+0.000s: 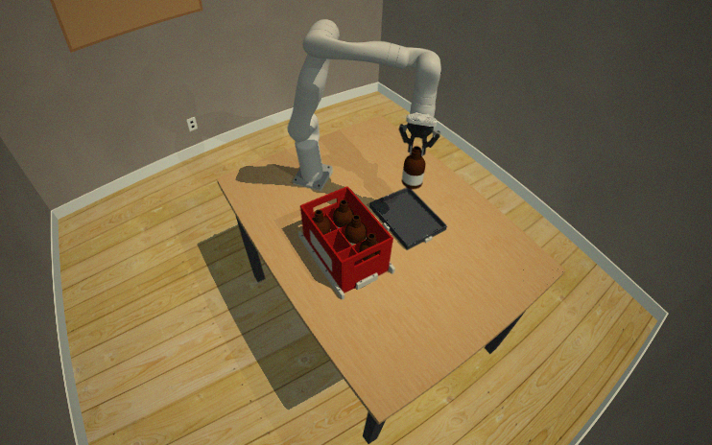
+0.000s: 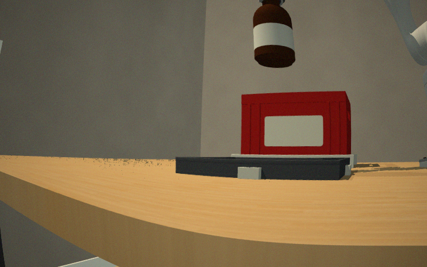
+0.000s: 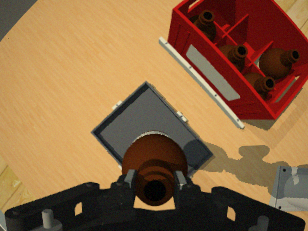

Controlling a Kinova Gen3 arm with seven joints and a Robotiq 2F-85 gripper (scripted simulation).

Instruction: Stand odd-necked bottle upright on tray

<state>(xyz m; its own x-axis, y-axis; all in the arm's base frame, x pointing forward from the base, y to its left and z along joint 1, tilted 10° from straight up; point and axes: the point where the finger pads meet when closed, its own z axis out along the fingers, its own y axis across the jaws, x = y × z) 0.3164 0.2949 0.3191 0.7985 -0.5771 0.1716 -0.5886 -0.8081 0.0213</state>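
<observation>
My gripper is now 320 mm above the dark grey tray and 10 mm to the right of it. The rest, counted from my hand: red crate 280 mm to the right, 250 mm below, 70 mm ahead; then glass bottle 250 mm below, 220 mm to the right, 150 mm ahead.
</observation>
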